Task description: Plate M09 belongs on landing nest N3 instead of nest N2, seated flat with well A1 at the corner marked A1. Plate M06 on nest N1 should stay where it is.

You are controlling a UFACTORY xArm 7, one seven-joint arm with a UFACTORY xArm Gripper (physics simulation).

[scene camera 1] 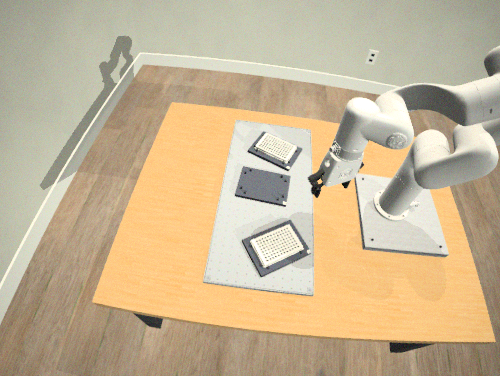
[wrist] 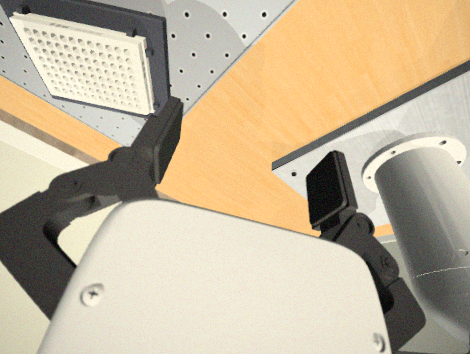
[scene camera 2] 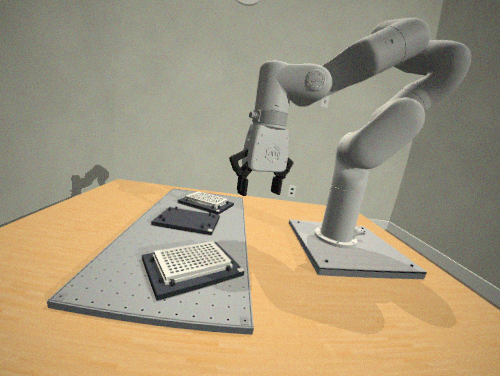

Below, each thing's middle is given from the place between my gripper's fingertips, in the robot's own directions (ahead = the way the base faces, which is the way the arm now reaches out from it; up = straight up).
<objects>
My hand is 160 mm short of the landing nest (scene camera 1: 254, 184), 100 mm to the left of it and 120 mm above it.
</objects>
